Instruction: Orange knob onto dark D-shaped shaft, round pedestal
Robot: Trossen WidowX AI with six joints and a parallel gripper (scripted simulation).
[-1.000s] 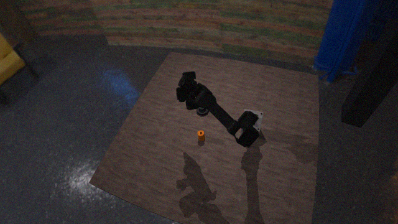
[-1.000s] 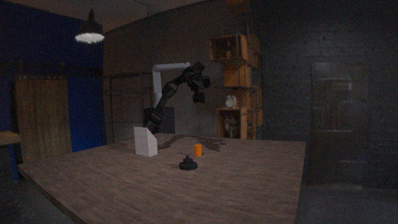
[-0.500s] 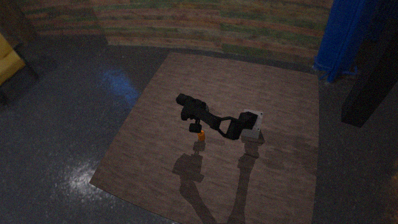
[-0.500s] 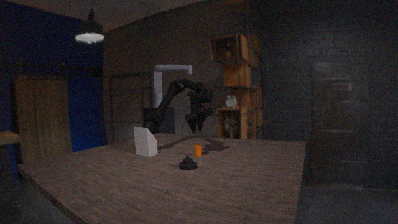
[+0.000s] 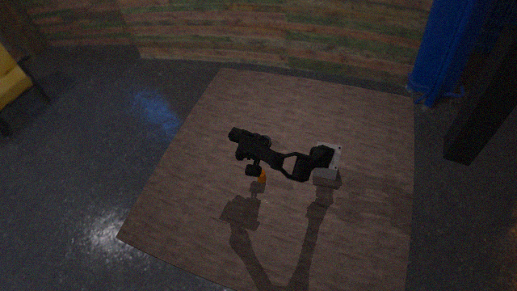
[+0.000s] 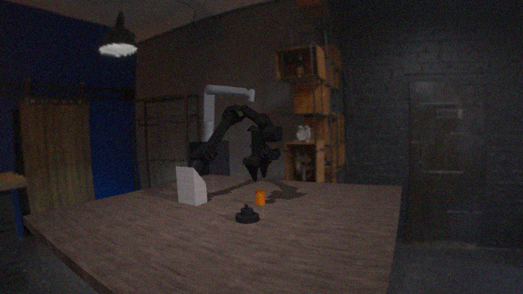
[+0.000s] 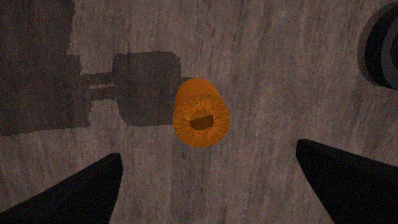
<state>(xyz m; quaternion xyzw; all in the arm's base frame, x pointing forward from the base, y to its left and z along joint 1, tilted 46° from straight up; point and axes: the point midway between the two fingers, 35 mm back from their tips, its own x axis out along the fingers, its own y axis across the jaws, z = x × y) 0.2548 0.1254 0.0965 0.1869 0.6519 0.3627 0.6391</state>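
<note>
Right now my gripper tip is 80 mm above the orange knob. From my gripper tip the other things lie so: dark round pedestal (200 mm to the right, 90 mm ahead, 80 mm below).
</note>
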